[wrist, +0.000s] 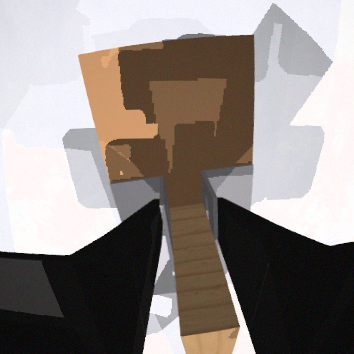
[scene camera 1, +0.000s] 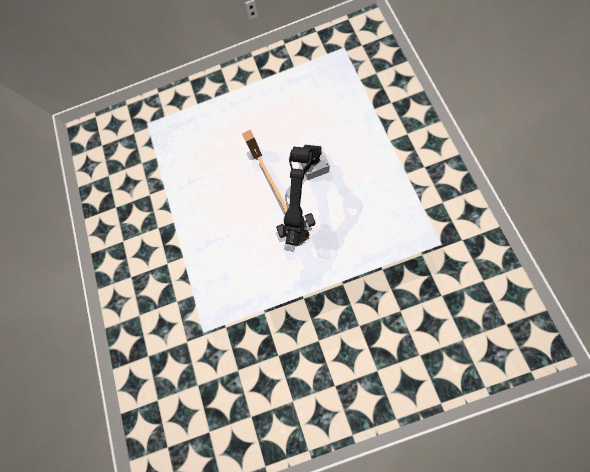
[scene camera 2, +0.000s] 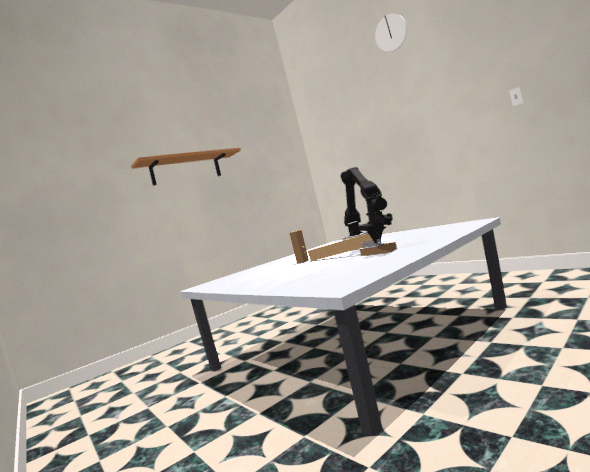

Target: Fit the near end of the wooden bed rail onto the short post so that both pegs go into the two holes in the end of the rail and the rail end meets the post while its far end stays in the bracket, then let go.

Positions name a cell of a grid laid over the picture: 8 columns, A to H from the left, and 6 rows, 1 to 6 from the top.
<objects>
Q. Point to a wooden bed rail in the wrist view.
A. E6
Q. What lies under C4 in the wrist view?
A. A grey metal piece.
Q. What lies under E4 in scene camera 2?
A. A wooden bed rail.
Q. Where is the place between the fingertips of my gripper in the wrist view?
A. At E4
</objects>
